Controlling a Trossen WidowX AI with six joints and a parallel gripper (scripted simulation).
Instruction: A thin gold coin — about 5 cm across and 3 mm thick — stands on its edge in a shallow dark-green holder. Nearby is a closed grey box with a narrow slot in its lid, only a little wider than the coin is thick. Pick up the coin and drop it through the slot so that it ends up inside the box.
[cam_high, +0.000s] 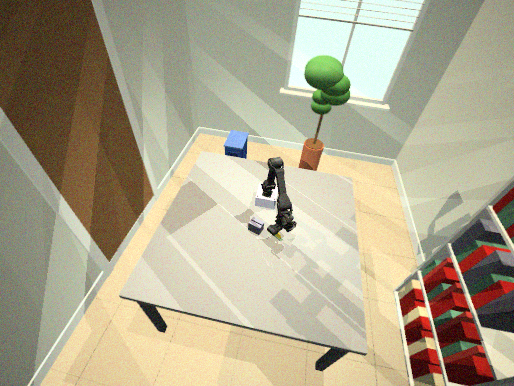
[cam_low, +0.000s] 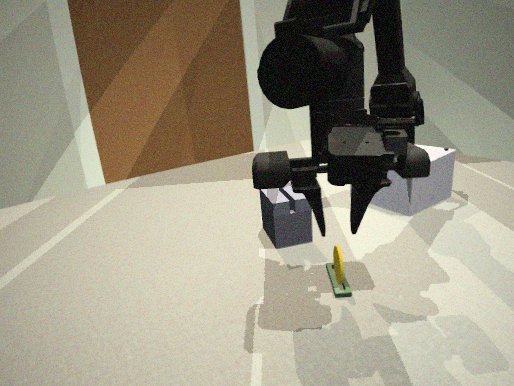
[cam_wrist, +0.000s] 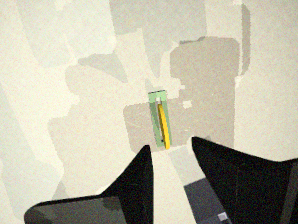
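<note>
My gripper tip is 4 cm above the gold coin.
</note>
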